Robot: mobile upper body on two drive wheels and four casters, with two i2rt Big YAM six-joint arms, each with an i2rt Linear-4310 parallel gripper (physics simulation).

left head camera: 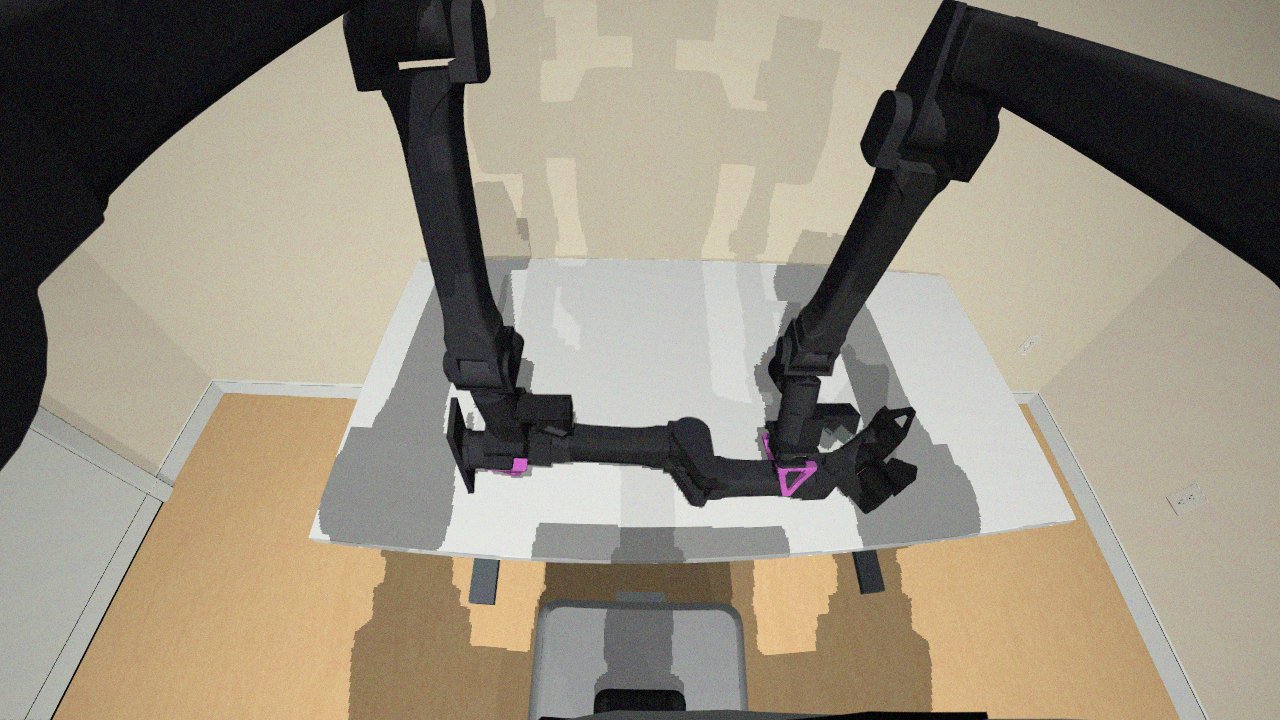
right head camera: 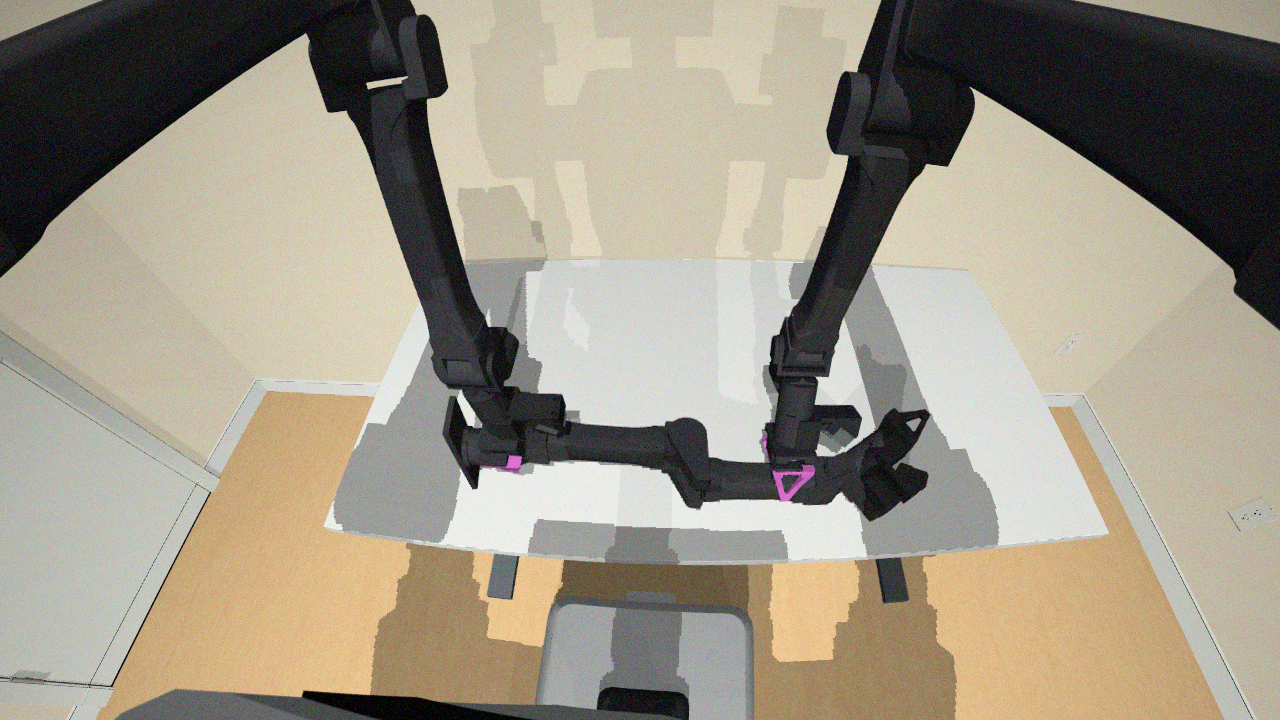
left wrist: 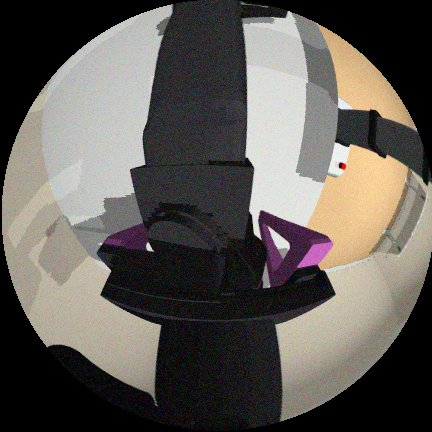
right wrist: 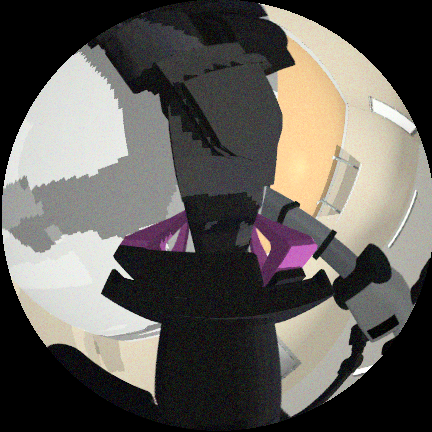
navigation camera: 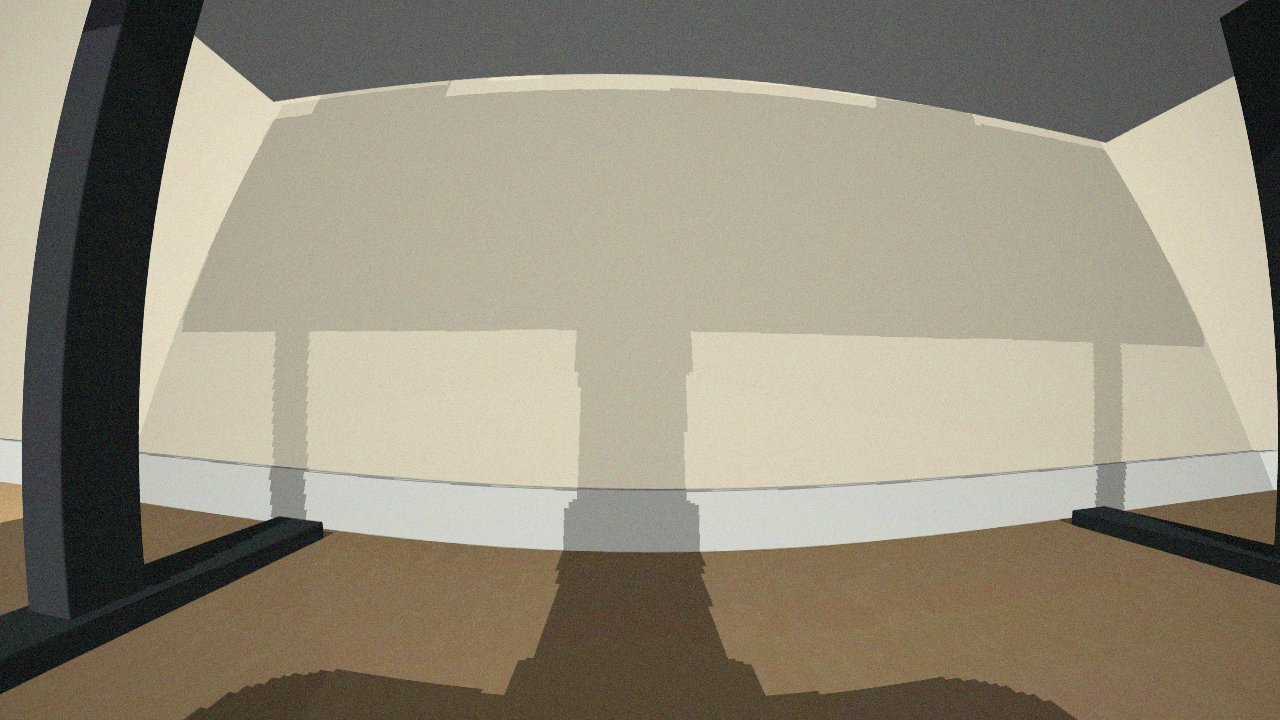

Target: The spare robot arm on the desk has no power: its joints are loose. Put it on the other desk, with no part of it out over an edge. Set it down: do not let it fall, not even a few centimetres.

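Places are measured from the left arm's base along level axes (x ahead, y left, z up), in metres.
Where they show: left gripper, fingertip midpoint: (left head camera: 518, 450) (right head camera: 518, 448); right gripper, fingertip midpoint: (left head camera: 780, 484) (right head camera: 780, 488) (right wrist: 217, 214).
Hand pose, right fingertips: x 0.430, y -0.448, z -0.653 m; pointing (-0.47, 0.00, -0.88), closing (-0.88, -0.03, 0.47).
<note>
After its pixels a point has its place.
The black spare arm (left head camera: 617, 443) (right head camera: 613, 444) (left wrist: 197, 100) (right wrist: 225, 110) lies stretched left to right along the near part of the white desk (left head camera: 966, 420) @(x 0.585, y -0.938, z -0.690 m) (right head camera: 993, 420) @(x 0.594, y -0.953, z -0.690 m), its flat base plate (left head camera: 460, 445) @(x 0.429, y 0.077, z -0.546 m) at the left and its splayed gripper end at the right. My left gripper (left head camera: 505, 447) @(x 0.471, y 0.006, z -0.630 m) (right head camera: 501, 445) @(x 0.471, y 0.006, z -0.630 m) (left wrist: 217, 214) @(x 0.471, y 0.006, z -0.630 m) is at the base end, its pink fingers wide around the part beside the base plate; a firm grip does not show. My right gripper (left head camera: 780, 458) (right head camera: 779, 461) (right wrist: 217, 214) @(x 0.430, y -0.449, z -0.653 m) is shut on the spare arm near its gripper end. A second desk does not show.
The beige wall (left head camera: 635, 134) @(x 1.096, y -0.173, z -0.355 m) (right head camera: 635, 134) @(x 1.096, y -0.161, z -0.355 m) stands behind the desk. My grey base (left head camera: 572, 653) @(x 0.184, y -0.061, z -1.150 m) (right head camera: 577, 653) @(x 0.175, y -0.056, z -1.150 m) is at the desk's near side. Dark desk feet (left head camera: 483, 582) (left head camera: 868, 573) stick out below. The navigation camera shows a desk leg (navigation camera: 98, 358) @(x 0.668, y 0.239, z -1.172 m) and the desk's underside (navigation camera: 716, 35).
</note>
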